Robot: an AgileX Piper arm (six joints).
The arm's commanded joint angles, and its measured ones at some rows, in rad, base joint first. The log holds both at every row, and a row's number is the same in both.
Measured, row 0:
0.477, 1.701, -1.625, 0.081, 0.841, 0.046
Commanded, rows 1 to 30:
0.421, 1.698, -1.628, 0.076, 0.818, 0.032
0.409, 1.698, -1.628, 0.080, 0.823, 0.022
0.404, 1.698, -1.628, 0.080, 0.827, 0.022
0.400, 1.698, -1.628, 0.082, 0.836, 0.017
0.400, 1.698, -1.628, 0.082, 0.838, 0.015
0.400, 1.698, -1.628, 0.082, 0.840, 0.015
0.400, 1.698, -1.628, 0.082, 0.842, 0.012
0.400, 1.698, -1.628, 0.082, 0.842, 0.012
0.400, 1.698, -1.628, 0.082, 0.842, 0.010
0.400, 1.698, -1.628, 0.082, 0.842, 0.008
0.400, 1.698, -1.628, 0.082, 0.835, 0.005
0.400, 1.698, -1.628, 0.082, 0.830, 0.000
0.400, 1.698, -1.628, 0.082, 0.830, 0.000
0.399, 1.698, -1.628, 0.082, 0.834, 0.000
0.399, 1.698, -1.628, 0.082, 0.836, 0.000
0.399, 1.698, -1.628, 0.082, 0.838, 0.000
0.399, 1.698, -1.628, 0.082, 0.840, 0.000
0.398, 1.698, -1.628, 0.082, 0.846, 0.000
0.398, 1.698, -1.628, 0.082, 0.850, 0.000
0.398, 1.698, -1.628, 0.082, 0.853, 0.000
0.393, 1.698, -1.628, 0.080, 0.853, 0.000
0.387, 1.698, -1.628, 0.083, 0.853, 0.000
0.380, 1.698, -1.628, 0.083, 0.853, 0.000
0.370, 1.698, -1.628, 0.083, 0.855, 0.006
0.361, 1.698, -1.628, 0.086, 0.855, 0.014
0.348, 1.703, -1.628, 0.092, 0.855, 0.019
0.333, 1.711, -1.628, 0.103, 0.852, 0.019
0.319, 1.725, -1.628, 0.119, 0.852, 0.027
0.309, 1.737, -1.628, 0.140, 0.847, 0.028
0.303, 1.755, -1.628, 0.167, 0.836, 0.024
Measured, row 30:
0.344, 1.709, -1.625, 0.104, 0.853, 0.017
